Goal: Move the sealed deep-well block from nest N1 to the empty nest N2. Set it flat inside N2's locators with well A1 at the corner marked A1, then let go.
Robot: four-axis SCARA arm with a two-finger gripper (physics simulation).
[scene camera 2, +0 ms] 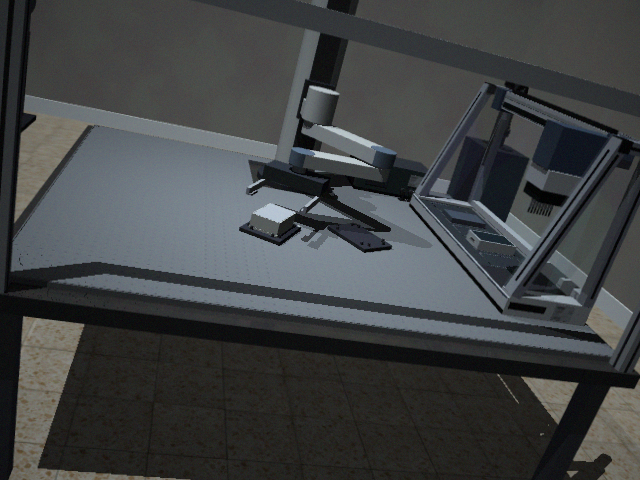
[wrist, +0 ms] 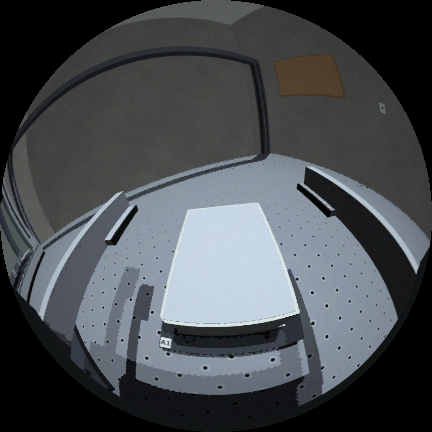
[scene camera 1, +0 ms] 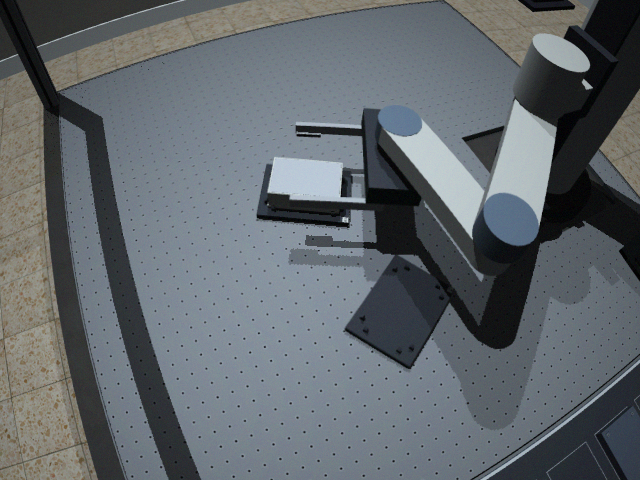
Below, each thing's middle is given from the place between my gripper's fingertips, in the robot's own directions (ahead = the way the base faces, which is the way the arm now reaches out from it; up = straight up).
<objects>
Right now the pale grey block (scene camera 1: 289, 176) is 20 mm behind my hand, 10 mm to the left of it and 60 mm below it.
</objects>
